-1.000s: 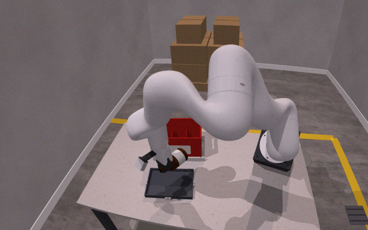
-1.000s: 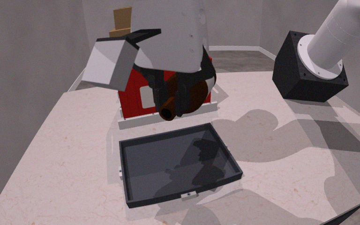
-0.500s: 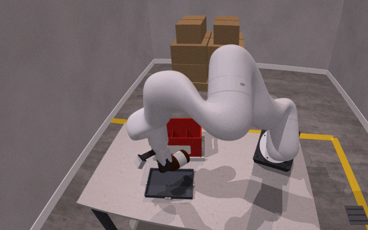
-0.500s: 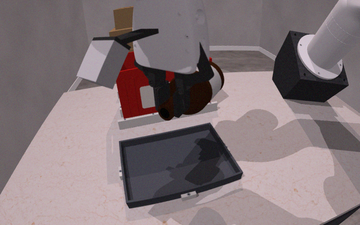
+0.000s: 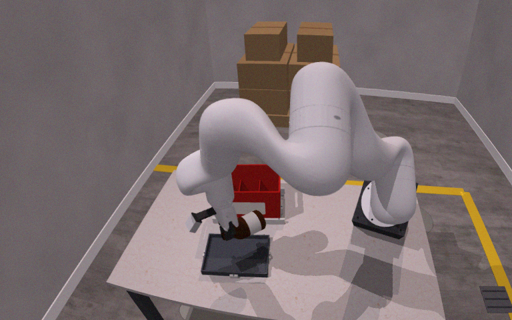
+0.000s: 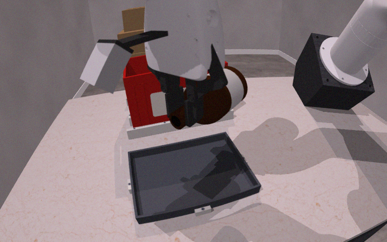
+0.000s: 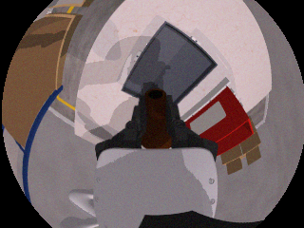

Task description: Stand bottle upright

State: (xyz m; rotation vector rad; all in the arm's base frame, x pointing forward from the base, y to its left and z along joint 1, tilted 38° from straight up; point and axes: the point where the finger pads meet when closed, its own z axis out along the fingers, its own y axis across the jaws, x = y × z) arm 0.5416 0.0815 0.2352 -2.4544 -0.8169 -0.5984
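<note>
Right now my hand is 4 cm to the left of the brown bottle, 4 cm past it and 2 cm above it. Also, from my hand: tray (19 cm below, 5 cm to the right); red crate (33 cm to the right, 12 cm below).
</note>
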